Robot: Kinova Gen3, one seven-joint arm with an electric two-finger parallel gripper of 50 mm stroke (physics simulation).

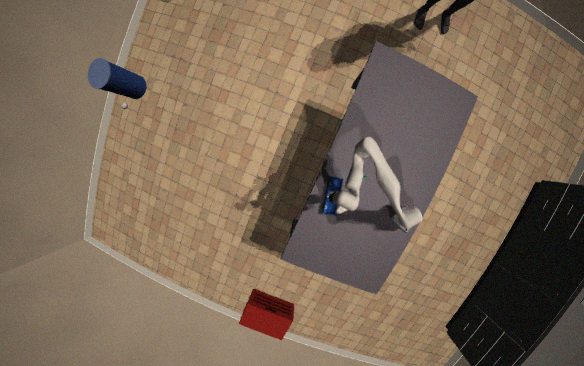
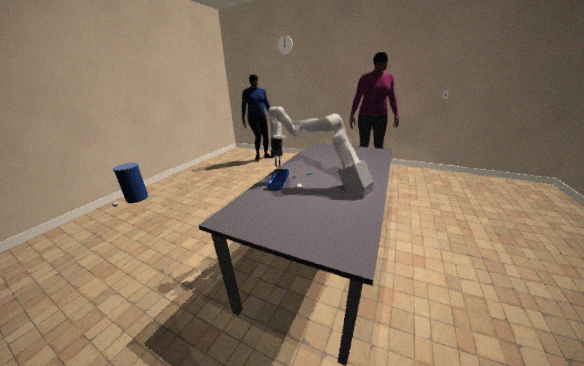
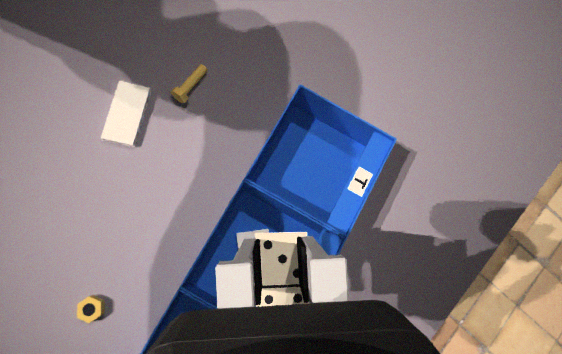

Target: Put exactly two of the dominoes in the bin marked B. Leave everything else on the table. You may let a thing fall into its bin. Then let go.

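My gripper is shut on a cream domino with black pips. It is above the middle compartment of the blue three-part bin tray. Part of another whitish piece, likely a domino, shows beyond the held one in that compartment; the rest is hidden. The end compartment with the label T looks empty. The label B does not show; the third compartment is mostly hidden. A plain white domino-shaped block lies on the table beside the tray.
A brass bolt and a yellow hex nut lie on the table on the block's side of the tray. A green battery lies farther off. The table edge runs close to the tray's other side.
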